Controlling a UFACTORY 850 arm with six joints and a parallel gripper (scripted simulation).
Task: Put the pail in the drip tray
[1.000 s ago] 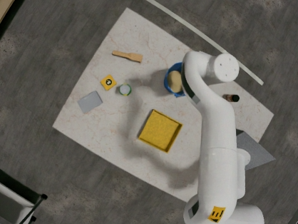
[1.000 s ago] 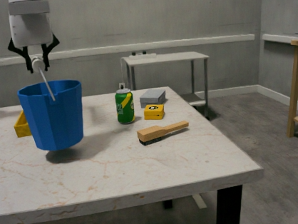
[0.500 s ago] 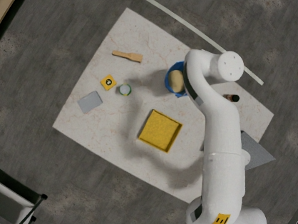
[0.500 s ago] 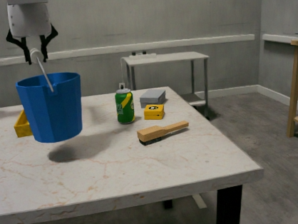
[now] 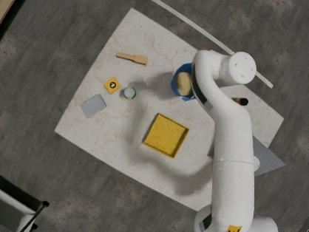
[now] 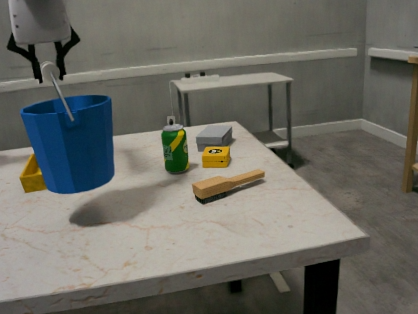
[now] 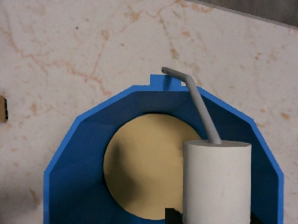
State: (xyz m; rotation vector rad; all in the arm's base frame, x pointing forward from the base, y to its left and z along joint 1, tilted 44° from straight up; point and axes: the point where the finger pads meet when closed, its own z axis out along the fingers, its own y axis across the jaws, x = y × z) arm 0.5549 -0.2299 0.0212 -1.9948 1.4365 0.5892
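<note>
My gripper is now 10 mm short of the white grip and 30 mm above it. From my hand the other things lie so: blue pail: 10 mm ahead, 90 mm below; then yellow drip tray: 100 mm behind, 290 mm to the left, 300 mm below; then green can: 220 mm ahead, 220 mm to the left, 250 mm below.
</note>
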